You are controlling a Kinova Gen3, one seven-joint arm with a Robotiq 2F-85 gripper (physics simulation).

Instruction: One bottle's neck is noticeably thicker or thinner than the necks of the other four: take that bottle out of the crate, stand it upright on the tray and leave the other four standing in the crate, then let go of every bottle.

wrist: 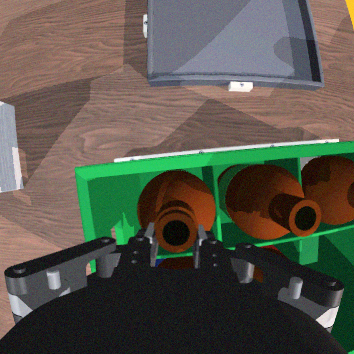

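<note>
The green crate fills the lower right. My gripper is shut on the neck of the brown bottle in the crate's far left compartment; this bottle stands there with its mouth toward the camera. A second brown bottle stands in the compartment to its right. A third brown bottle shows partly at the right edge. Parts of two more brown bottles show behind the gripper, mostly hidden. The grey tray lies beyond the crate.
The wooden table shows around the crate and tray. A grey-white block stands at the left edge. A yellow strip shows at the top right corner. The crate's walls and dividers stand close around the gripped bottle.
</note>
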